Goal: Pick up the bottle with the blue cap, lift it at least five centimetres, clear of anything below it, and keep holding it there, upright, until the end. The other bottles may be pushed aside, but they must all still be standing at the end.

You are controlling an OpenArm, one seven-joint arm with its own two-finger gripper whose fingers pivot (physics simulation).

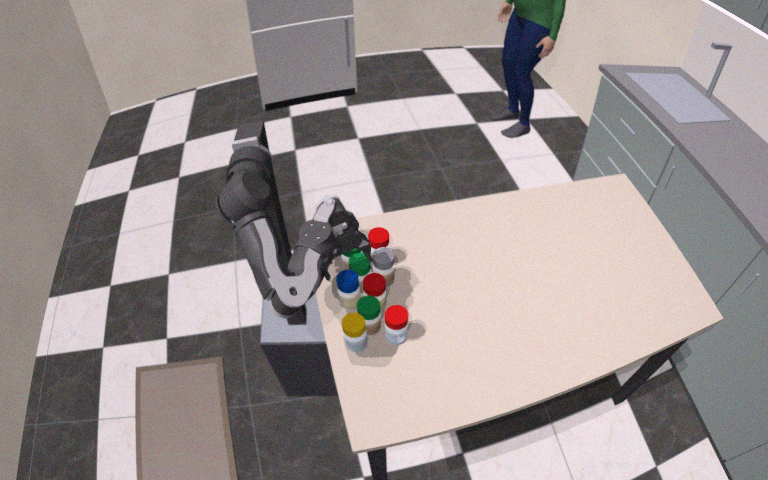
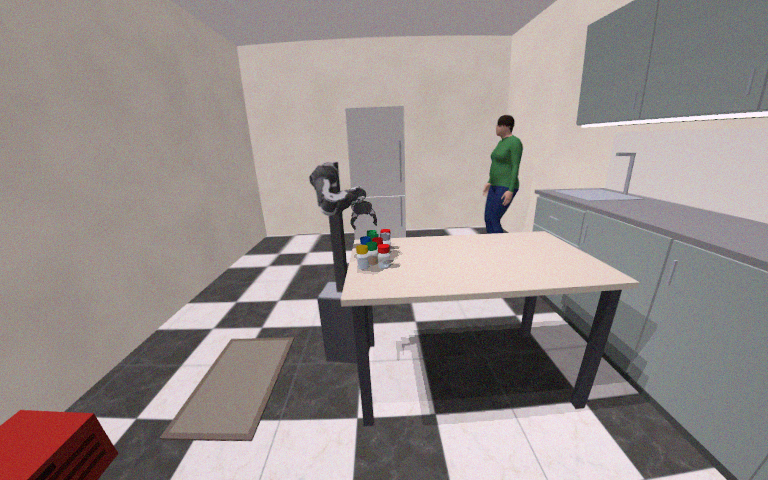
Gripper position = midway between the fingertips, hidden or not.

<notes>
I see my gripper [image 1: 346, 263], a green-capped bottle [image 1: 368, 306], a blue-capped bottle [image 1: 348, 286], a red-capped bottle [image 1: 396, 317] and a robot arm post [image 1: 274, 210].
The robot arm post shows as well in image 2 [image 2: 336, 221].
</notes>
